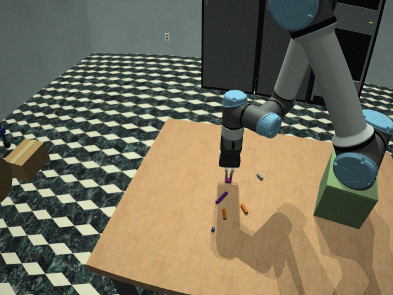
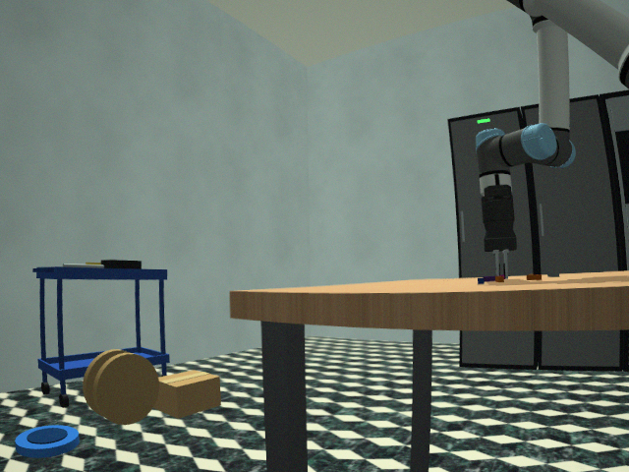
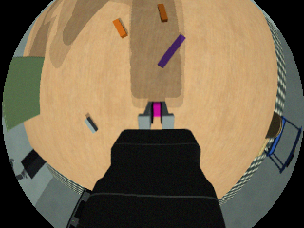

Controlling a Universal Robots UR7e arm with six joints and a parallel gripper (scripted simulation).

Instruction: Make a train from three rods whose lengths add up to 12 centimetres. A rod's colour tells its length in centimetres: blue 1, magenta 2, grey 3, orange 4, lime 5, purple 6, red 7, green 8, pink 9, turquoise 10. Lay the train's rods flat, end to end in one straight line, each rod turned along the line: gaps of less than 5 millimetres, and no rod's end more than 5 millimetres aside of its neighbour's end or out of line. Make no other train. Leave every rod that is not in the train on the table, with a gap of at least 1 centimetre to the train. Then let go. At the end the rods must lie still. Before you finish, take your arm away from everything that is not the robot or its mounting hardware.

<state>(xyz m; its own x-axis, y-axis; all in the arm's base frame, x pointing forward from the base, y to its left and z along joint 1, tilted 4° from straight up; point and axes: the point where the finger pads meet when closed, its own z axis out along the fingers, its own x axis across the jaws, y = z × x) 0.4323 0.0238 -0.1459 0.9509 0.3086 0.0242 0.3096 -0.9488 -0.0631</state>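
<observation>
Right now my hand is 10 mm above the magenta rod. The rest, counted from my hand: small blue rod 20 mm behind, 230 mm to the left, 10 mm below; then grey rod 110 mm behind, 60 mm to the right, 10 mm below; then purple rod 90 mm to the left, 10 mm below.
</observation>
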